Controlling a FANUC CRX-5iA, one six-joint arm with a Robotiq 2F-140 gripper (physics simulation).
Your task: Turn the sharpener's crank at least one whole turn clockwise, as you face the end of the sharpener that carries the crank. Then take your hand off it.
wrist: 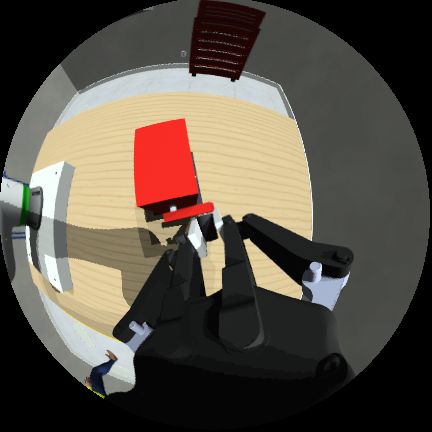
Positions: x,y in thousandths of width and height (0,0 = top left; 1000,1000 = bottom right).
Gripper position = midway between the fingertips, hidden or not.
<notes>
In view: the gripper (483,508) and a crank (478,520).
</notes>
